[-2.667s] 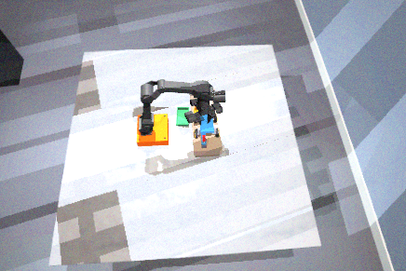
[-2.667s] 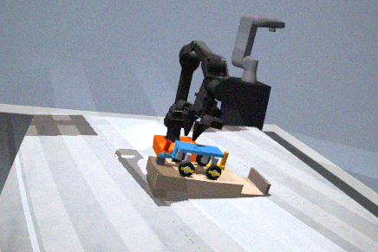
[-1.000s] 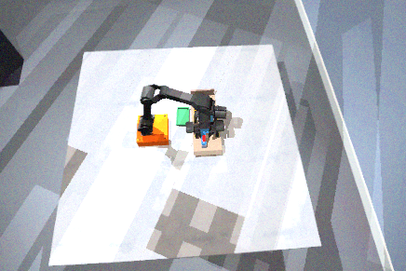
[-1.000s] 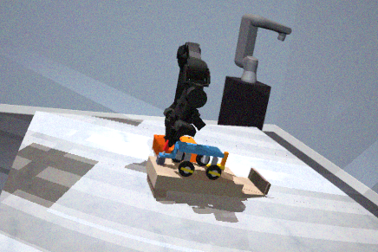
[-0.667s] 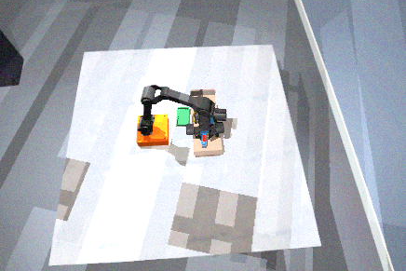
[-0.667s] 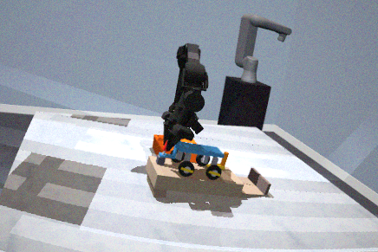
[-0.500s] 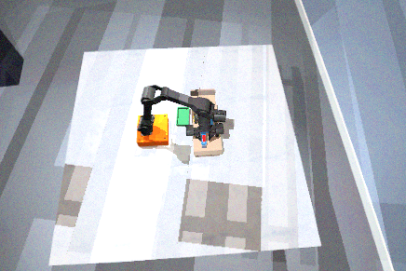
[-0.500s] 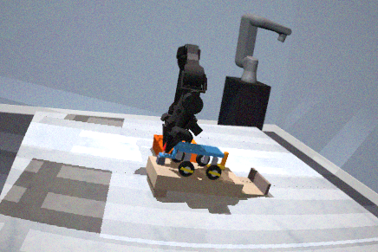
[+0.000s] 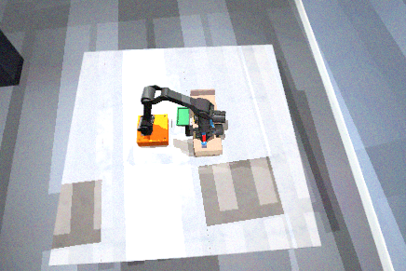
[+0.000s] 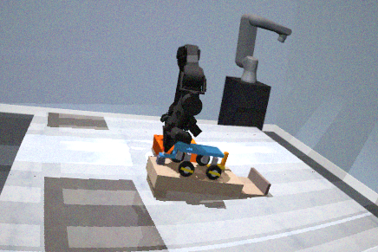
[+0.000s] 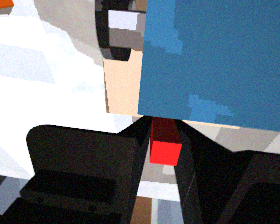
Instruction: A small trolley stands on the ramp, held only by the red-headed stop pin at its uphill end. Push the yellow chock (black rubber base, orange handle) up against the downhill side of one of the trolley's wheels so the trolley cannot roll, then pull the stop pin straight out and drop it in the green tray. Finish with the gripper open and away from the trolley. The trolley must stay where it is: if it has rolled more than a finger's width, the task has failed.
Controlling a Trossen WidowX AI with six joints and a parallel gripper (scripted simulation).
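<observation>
Right now my gripper tip is 210 mm to the right of the yellow chock, 50 mm above it and 10 mm past it. Round my gripper tip: red-headed stop pin (right at my gripper tip); blue trolley (100 mm to the left, 30 mm ahead, 20 mm below); tan ramp (110 mm to the left, 80 mm below, 30 mm ahead).
</observation>
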